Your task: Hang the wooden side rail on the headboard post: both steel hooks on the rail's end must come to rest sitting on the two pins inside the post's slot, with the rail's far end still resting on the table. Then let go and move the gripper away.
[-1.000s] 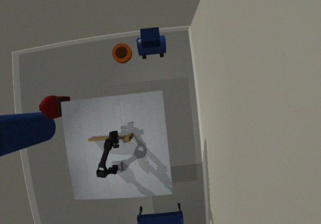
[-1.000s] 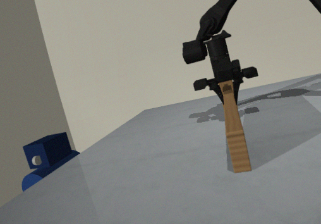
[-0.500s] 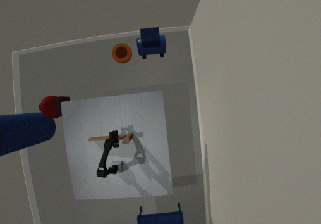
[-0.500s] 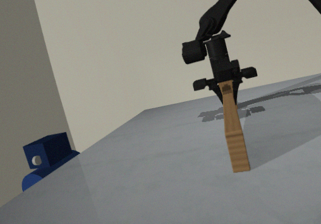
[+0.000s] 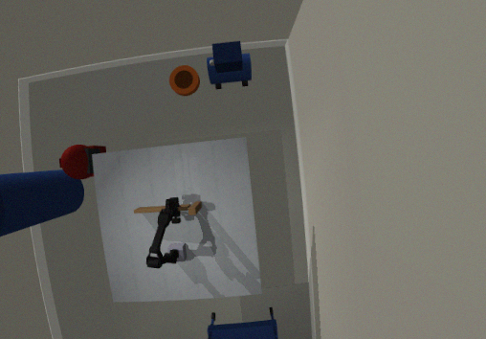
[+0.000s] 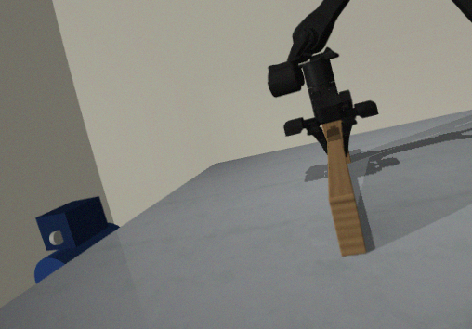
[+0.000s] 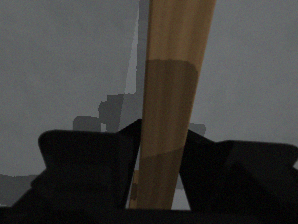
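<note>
My gripper tip is now 140 mm to the left of the headboard post and 40 mm below it.
</note>
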